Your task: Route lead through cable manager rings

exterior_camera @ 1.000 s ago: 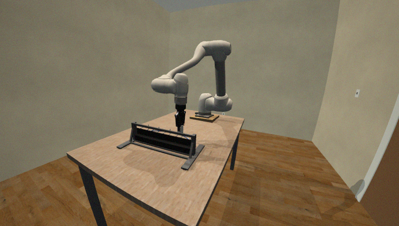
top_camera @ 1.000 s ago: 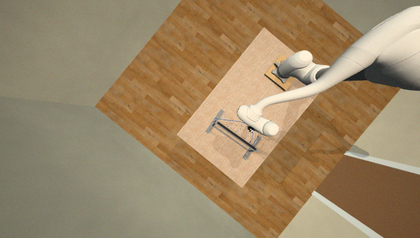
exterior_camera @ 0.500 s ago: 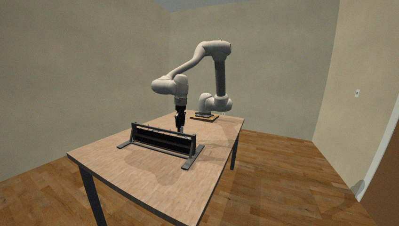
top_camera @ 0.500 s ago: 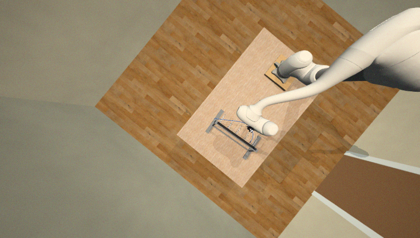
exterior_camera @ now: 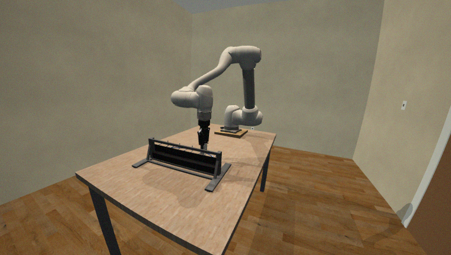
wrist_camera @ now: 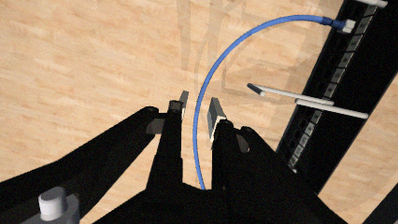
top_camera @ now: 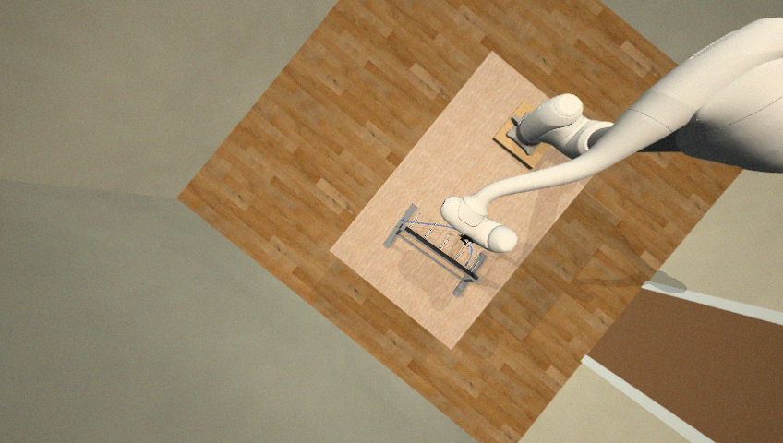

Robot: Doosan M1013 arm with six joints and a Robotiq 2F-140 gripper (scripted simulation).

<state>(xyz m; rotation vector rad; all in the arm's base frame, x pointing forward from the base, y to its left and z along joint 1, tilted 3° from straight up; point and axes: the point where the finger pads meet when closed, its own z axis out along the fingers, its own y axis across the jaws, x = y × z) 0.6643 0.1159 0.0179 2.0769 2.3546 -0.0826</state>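
Now: the rack 17 cm ahead of my hand and 3 cm to the right of it.
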